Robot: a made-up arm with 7 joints.
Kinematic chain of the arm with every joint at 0, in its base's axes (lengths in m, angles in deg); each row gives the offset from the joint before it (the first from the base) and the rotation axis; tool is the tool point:
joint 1: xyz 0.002 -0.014 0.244 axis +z
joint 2: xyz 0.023 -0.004 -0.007 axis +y
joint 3: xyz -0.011 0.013 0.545 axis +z
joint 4: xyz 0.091 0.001 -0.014 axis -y
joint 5: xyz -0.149 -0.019 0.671 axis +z
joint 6: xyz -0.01 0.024 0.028 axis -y
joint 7: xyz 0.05 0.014 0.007 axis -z
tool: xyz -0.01 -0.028 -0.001
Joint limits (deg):
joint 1: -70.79..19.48
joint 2: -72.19..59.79
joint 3: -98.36..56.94
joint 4: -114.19..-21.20
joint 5: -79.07..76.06
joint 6: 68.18..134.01
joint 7: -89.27..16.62
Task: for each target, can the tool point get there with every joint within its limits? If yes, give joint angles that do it. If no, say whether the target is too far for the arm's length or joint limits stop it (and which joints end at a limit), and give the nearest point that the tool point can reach.
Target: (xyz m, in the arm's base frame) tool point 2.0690 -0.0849 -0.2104
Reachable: no: too far | nearest point 1.2599 -0.0571 0.1276 | short by 0.877 m
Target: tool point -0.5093 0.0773 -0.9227
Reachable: no: joint limits stop it (at a limit: joint 1, joint 2, joint 3, joint 4, joint 5, joint 6) | nearest point -0.9017 0.1058 0.1585 | short by 1.151 m
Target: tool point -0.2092 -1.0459 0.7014
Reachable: yes | joints -57.90 36.74 -65.19 -83.14 5.60 123.72 -31.87
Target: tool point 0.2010 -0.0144 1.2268
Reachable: yes | joints 2.90 -46.41 1.97 -101.52 61.98 120.50 -14.61
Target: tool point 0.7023 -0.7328 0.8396
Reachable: yes | joints -42.14 13.93 -4.93 -79.36 -9.68 79.97 -61.38
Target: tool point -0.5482 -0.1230 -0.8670
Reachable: no: joint limits stop it (at a limit: joint 1, joint 2, joint 4, joint 6, joint 7) | nearest point -0.1925 -0.7781 -0.2130 | short by 0.992 m
